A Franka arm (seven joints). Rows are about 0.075 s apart.
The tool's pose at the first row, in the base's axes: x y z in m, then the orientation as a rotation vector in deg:
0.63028 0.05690 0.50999 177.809 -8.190 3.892
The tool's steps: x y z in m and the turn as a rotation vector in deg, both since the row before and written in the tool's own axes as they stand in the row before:
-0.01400 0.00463 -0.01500 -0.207 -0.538 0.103
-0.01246 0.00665 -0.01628 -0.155 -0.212 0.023
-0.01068 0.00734 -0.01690 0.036 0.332 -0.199
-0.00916 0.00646 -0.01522 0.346 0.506 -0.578
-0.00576 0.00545 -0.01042 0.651 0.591 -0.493
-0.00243 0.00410 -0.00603 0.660 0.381 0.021
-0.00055 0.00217 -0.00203 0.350 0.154 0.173
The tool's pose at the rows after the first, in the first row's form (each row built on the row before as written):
0.61529 0.05411 0.52448 177.638 -8.363 3.042
0.60174 0.04929 0.54053 177.497 -8.402 2.701
0.58993 0.04369 0.55735 177.521 -8.083 3.212
0.57970 0.03871 0.57245 177.856 -7.174 4.009
0.57307 0.03411 0.58276 178.478 -6.392 4.971
0.57002 0.03035 0.58873 179.105 -6.412 5.621
0.56919 0.02825 0.59074 179.436 -6.677 5.894

